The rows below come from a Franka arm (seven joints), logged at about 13 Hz.
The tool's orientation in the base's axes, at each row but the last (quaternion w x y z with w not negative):
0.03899 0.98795 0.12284 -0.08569
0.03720 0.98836 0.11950 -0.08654
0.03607 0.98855 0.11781 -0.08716
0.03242 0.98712 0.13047 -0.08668
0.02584 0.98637 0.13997 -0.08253
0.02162 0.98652 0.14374 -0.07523
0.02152 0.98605 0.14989 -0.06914
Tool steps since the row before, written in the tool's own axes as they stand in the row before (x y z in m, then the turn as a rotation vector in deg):
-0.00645 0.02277 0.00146 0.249 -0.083 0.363
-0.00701 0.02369 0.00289 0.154 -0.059 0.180
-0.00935 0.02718 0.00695 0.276 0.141 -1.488
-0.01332 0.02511 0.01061 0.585 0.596 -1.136
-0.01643 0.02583 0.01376 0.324 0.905 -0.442
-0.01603 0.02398 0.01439 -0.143 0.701 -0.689
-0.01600 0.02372 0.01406 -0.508 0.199 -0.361
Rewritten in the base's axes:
-0.00071 -0.02368 0.00099 0.159 0.103 -0.406
-0.00142 -0.02483 -0.00033 0.104 0.076 -0.208
-0.00359 -0.02911 -0.00376 0.542 0.063 1.419
-0.00778 -0.02848 -0.00700 0.898 -0.329 1.036
-0.01046 -0.03027 -0.01004 0.629 -0.748 0.406
-0.01035 -0.02839 -0.01123 0.164 -0.667 0.717
-0.00987 -0.02820 -0.01111 -0.374 -0.316 0.434

